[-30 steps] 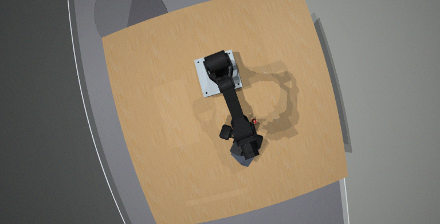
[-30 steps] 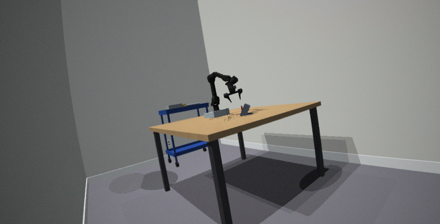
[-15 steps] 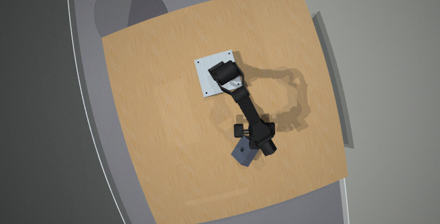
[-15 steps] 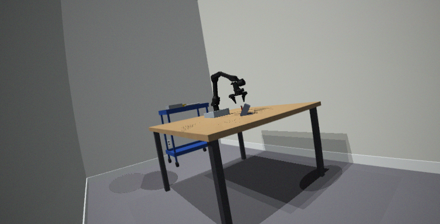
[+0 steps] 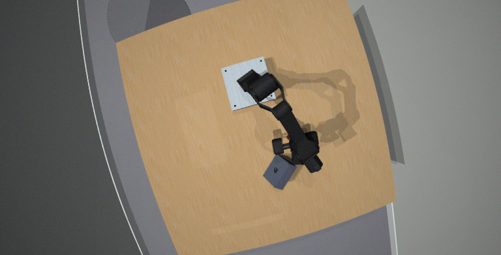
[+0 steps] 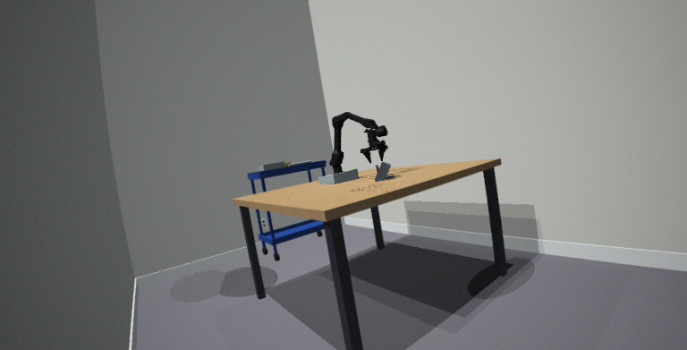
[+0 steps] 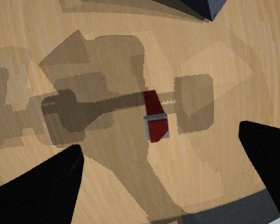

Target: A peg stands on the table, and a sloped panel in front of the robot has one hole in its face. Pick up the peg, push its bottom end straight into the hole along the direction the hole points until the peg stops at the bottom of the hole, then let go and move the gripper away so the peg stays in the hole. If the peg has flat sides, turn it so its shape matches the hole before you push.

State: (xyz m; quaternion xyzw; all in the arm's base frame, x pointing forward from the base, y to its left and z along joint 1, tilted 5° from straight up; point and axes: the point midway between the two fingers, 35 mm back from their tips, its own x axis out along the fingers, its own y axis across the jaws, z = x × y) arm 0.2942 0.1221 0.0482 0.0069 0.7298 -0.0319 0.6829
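Now: gripper tip 40 mm above the red peg. Round my gripper tip: sloped panel 150 mm ahead, 80 mm to the right, 60 mm below.
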